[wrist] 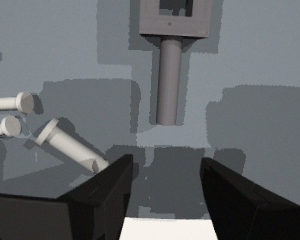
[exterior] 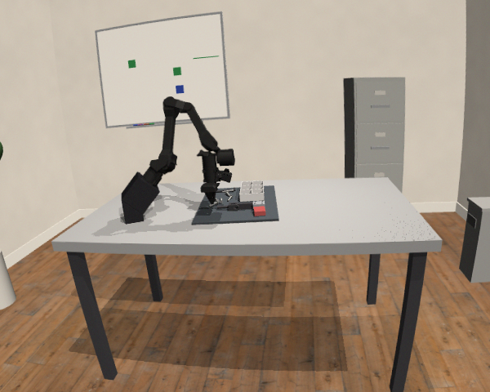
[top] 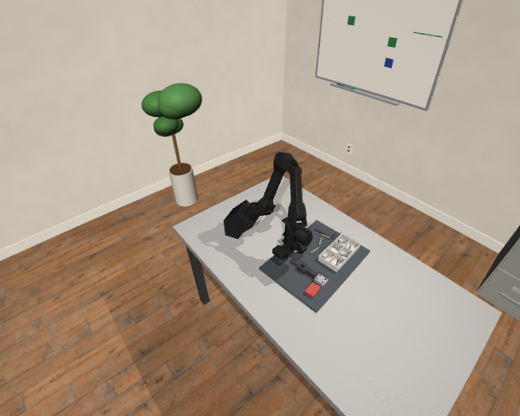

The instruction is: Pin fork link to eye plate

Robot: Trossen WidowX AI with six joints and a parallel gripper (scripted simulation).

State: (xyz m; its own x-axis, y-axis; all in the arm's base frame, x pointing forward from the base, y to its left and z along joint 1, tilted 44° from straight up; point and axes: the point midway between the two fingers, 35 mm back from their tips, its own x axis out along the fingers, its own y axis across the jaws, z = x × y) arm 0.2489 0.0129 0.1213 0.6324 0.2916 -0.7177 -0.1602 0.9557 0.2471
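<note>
My hand is 6 cm above the grey headed pin, 5 cm to the right of it and 2 cm past it. The rest, counted from my hand: mat: 12 cm to the left, 7 cm below, 7 cm ahead; then small grey block: 19 cm ahead, 5 cm below, 4 cm to the left; then eye plate: 11 cm ahead, 6 cm below, 2 cm to the left.
</note>
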